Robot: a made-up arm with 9 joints. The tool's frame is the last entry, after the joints. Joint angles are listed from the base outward. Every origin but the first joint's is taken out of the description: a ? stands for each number. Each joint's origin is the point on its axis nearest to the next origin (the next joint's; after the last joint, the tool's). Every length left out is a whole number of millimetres.
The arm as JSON. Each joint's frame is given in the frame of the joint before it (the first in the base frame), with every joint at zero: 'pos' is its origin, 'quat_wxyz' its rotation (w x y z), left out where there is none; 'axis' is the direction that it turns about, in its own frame. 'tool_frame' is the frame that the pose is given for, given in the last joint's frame.
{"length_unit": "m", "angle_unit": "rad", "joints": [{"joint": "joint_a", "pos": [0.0, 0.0, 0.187], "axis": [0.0, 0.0, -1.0]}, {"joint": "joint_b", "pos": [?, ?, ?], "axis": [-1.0, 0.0, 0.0]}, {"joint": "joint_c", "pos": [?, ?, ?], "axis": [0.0, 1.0, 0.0]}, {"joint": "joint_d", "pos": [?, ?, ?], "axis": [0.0, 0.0, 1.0]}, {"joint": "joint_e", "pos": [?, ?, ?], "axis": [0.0, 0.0, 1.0]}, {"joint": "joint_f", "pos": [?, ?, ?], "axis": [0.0, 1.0, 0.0]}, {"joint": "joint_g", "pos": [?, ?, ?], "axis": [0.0, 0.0, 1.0]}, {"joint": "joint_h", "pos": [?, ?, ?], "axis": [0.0, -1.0, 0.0]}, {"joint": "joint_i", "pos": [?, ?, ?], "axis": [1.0, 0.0, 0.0]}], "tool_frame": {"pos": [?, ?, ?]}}
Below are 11 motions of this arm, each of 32 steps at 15 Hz.
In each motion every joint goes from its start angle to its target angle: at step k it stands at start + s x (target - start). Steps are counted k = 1, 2, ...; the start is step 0. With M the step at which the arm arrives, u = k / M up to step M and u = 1 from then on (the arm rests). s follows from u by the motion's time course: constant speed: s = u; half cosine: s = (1 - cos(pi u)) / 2; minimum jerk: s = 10 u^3 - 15 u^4 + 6 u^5.
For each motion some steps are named. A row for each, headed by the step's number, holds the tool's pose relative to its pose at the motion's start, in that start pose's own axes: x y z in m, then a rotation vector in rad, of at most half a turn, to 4 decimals.
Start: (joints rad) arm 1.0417 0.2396 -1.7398 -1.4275 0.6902 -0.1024 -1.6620 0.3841 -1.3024
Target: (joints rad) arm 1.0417 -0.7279 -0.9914 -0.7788 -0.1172 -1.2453 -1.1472 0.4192 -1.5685
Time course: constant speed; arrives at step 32
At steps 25, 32:
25: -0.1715 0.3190 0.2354 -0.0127 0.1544 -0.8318
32: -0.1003 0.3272 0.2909 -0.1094 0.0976 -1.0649

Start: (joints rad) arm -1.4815 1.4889 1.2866 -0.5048 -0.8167 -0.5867 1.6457 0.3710 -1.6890
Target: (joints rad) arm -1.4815 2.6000 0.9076 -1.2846 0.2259 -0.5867 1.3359 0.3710 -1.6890
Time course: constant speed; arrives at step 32
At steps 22, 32:
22: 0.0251 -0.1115 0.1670 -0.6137 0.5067 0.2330
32: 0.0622 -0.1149 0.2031 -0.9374 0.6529 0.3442

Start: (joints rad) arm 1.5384 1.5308 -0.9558 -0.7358 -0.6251 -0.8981 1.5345 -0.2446 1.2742
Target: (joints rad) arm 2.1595 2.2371 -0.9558 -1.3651 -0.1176 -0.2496 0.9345 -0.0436 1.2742
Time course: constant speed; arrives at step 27
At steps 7, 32:
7: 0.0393 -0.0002 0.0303 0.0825 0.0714 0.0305
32: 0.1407 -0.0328 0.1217 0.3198 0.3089 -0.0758

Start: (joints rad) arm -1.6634 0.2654 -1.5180 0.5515 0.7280 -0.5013 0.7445 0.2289 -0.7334
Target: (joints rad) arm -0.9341 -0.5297 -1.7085 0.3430 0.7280 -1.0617 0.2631 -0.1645 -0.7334
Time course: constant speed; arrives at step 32
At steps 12, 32:
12: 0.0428 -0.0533 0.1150 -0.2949 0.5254 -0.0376
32: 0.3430 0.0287 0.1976 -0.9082 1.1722 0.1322

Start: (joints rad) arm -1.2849 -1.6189 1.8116 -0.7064 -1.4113 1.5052 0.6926 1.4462 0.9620
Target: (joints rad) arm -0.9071 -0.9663 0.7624 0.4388 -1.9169 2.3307 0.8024 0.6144 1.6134
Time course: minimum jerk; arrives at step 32
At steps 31, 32:
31: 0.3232 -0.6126 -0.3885 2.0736 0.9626 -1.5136
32: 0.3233 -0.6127 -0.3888 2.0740 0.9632 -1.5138

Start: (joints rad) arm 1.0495 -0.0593 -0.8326 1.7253 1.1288 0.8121 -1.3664 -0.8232 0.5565
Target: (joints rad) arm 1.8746 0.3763 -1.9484 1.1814 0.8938 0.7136 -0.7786 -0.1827 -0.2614
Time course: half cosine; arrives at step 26
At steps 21, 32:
21: -0.2268 0.7131 0.6128 -1.5491 0.3071 -0.2249
32: -0.2026 0.7792 0.6433 -1.6907 0.3131 -0.1889

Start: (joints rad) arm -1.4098 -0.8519 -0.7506 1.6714 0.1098 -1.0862 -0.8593 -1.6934 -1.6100
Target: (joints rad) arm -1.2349 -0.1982 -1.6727 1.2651 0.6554 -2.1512 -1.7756 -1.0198 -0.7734
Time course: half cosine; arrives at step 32
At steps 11, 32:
11: 0.0850 -0.0330 0.1509 0.1863 -0.1136 -0.1679
32: 0.3774 0.1168 0.5466 0.9981 -0.4407 0.1243

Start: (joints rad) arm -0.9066 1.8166 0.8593 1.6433 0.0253 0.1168 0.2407 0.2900 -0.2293
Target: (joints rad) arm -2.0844 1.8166 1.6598 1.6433 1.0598 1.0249 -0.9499 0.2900 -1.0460
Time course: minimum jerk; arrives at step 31
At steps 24, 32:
24: 0.0409 -0.3435 0.7458 -1.8113 0.5077 0.1590
32: 0.0646 -0.3135 0.8362 -2.0215 0.4920 0.1712

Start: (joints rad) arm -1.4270 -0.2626 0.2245 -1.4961 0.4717 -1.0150 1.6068 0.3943 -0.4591
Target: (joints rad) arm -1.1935 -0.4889 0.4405 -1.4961 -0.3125 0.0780 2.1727 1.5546 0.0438
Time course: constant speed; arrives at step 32
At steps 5, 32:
5: -0.0025 0.0735 -0.0522 0.2803 -0.0288 -0.1295
32: 0.1341 0.4823 -0.0636 0.8704 -0.5775 -1.5959

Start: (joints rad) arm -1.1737 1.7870 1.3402 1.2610 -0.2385 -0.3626 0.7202 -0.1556 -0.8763
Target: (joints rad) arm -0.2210 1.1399 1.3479 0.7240 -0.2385 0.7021 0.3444 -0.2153 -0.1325
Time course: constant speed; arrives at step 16
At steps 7, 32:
7: -0.0301 0.3754 0.0801 1.0408 0.3084 0.2208
32: -0.0103 0.5610 0.3524 2.1989 0.7834 0.7394

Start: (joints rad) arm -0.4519 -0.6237 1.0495 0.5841 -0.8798 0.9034 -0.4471 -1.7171 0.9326
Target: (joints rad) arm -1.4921 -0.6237 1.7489 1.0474 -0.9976 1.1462 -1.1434 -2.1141 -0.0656
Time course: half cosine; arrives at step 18
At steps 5, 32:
5: -0.1946 -0.0754 -0.0666 0.0745 -0.0854 -0.2994
32: -0.7170 0.3354 -0.6545 0.8843 -0.0181 -1.2055

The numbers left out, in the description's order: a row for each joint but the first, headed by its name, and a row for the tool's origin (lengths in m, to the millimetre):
joint_b: -0.298 -0.142 0.0
joint_c: 0.0 0.104 -0.114
joint_d: 0.214 0.0 0.211
joint_e: -0.309 0.004 0.0
joint_f: -0.096 -0.064 0.0
joint_g: -0.047 0.0 -0.037
joint_h: -0.006 -0.497 0.0
joint_i: -0.149 0.0 0.059
tool: 0.0 0.115 -0.077

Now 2 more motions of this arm.
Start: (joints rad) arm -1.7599 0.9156 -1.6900 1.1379 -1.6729 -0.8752 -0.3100 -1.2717 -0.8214
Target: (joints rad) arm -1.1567 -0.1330 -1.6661 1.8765 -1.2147 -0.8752 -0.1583 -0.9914 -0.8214
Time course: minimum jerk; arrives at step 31
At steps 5, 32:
5: 0.0011 -0.0084 0.0187 -0.0279 -0.0025 -0.0060
32: 0.0743 -0.1113 0.6479 -0.8357 -0.0494 -0.0048

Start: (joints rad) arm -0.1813 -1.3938 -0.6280 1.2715 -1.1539 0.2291 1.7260 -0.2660 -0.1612
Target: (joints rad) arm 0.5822 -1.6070 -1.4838 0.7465 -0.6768 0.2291 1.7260 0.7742 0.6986
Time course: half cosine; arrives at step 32
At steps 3, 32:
3: 0.0026 0.0137 0.0077 -0.0129 -0.0140 -0.0171
32: 0.2961 0.4810 -0.1192 -0.7858 -0.4271 0.2478

